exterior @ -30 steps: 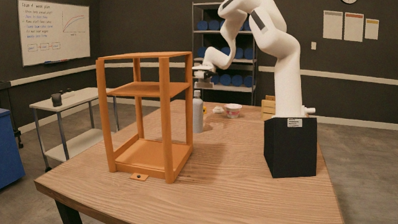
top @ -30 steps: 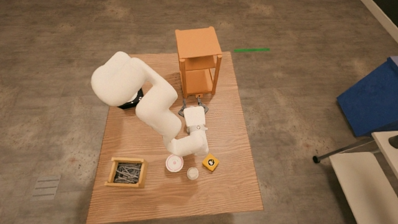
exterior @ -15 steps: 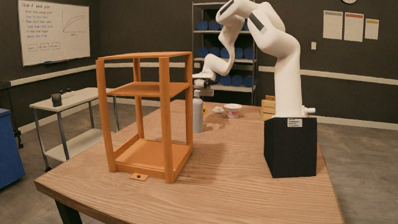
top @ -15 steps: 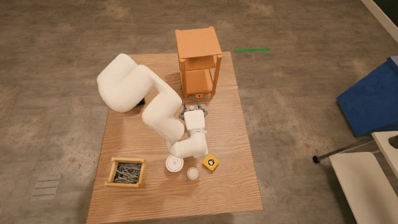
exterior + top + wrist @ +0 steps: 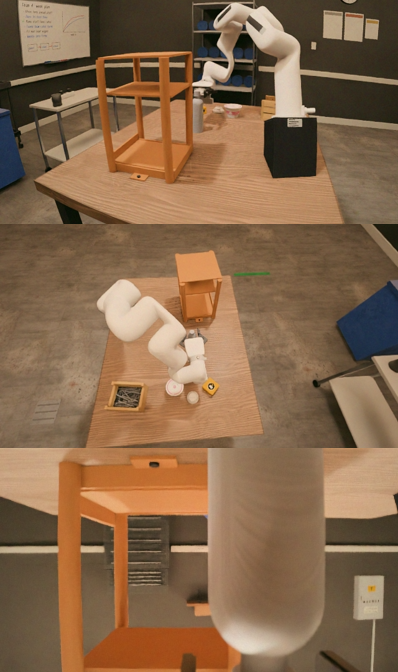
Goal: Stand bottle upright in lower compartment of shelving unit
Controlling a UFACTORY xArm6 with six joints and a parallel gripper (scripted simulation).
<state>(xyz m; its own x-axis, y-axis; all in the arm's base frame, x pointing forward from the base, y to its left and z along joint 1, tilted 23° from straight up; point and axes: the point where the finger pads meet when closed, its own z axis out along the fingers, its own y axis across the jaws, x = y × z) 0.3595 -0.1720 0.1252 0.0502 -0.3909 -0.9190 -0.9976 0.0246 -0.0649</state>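
The grey bottle is 5 cm below my hand. Round my hand: orange shelving unit (30 cm to the left, 10 cm ahead, 1 cm above).
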